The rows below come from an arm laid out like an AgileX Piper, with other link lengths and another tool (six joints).
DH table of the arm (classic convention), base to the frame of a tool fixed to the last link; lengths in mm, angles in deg. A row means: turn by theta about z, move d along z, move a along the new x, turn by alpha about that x. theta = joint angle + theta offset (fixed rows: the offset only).
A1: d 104.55; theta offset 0; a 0; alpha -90
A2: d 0; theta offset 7.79; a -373.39; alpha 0
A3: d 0; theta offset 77.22; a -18.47; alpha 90
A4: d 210.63; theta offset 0; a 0; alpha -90
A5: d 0; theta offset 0; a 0; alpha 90
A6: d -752.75; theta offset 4.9; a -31; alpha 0.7
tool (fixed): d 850.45; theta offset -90; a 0; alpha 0
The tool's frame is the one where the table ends.
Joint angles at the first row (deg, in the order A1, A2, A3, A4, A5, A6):
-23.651 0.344 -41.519 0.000 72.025 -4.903
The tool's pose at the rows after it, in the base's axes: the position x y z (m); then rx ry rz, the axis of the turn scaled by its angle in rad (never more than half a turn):
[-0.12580 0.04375 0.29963 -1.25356 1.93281 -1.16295]
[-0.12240 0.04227 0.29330 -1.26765 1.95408 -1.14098]
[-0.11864 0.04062 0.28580 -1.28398 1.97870 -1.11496]
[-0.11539 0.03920 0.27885 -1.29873 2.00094 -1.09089]
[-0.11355 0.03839 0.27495 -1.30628 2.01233 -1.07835]
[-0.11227 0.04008 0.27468 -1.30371 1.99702 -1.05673]
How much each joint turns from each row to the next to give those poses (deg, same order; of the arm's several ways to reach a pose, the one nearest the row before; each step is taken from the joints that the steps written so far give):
0.001 -0.112 1.404 -0.001 0.995 0.001
-0.002 0.001 1.519 0.002 -0.001 -0.002
0.000 0.000 1.770 -0.001 0.002 0.001
0.000 0.000 1.616 0.001 -0.002 -0.001
0.000 -0.001 0.936 -0.001 -0.103 0.001
-0.001 0.001 0.112 1.403 -0.230 -0.001

